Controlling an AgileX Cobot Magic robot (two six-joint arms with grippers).
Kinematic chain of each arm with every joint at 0, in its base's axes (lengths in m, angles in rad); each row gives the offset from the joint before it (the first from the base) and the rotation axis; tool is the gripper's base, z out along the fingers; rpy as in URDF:
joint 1: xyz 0 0 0.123 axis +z
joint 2: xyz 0 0 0 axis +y
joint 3: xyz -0.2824 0 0.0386 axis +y
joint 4: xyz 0.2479 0 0.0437 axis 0.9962 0 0.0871
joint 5: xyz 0 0 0 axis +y
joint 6: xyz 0.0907 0 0.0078 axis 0.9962 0 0.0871
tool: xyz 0 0 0 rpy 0 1.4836 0
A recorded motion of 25 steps. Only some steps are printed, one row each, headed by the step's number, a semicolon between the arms.
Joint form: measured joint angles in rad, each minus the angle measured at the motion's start. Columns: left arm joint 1, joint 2, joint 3, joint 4, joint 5, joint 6; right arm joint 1, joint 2, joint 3, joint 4, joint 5, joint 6.
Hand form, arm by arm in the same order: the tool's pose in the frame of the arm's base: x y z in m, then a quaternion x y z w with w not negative. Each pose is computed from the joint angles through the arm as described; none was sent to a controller.
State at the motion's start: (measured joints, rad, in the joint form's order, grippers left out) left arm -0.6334 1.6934 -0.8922 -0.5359 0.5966 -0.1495; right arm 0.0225 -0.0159 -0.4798 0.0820 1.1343 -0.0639
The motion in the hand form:
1: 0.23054 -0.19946 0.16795 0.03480 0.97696 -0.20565 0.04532; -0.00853 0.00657 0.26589 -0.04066 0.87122 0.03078 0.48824
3: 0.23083 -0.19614 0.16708 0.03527 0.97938 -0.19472 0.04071; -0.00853 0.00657 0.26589 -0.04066 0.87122 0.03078 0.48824
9: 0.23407 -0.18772 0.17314 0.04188 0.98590 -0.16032 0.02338; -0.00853 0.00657 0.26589 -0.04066 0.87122 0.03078 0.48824
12: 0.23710 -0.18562 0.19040 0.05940 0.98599 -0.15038 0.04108; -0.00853 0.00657 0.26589 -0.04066 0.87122 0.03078 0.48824
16: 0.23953 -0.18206 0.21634 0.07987 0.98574 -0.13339 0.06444; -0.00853 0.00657 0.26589 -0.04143 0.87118 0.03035 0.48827
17: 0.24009 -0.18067 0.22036 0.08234 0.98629 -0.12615 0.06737; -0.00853 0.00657 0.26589 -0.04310 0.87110 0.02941 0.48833
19: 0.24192 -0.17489 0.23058 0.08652 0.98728 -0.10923 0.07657; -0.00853 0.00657 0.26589 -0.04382 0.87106 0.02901 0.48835
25: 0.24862 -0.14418 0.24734 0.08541 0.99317 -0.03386 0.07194; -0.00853 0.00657 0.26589 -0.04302 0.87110 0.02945 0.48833
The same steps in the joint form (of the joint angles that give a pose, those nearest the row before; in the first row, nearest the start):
1: 0.0053 0.0000 0.0000 0.0137 0.0092 -0.0118; 0.0000 0.0000 0.0000 0.0000 0.0000 0.0000
3: 0.0116 0.0000 0.0000 0.0465 0.0254 -0.0329; 0.0000 0.0000 0.0000 0.0000 0.0000 0.0000
9: 0.0316 -0.0065 -0.0322 0.1559 0.1203 -0.1017; 0.0000 0.0000 0.0000 0.0000 0.0000 0.0000
12: 0.0338 -0.0410 -0.0693 0.2222 0.1660 -0.1242; 0.0000 0.0000 0.0000 0.0000 0.0000 0.0000
16: 0.0338 -0.0897 -0.1260 0.3107 0.2412 -0.1571; 0.0000 0.0000 0.0000 0.0000 0.0000 -0.0017
17: 0.0342 -0.0962 -0.1368 0.3339 0.2589 -0.1683; 0.0000 0.0000 0.0000 0.0000 0.0000 -0.0056
19: 0.0430 -0.1157 -0.1592 0.3861 0.2994 -0.1862; 0.0000 0.0000 0.0000 0.0000 0.0000 -0.0072
25: 0.1079 -0.1493 -0.1994 0.5359 0.4497 -0.2044; 0.0000 0.0000 0.0000 0.0000 0.0000 -0.0054

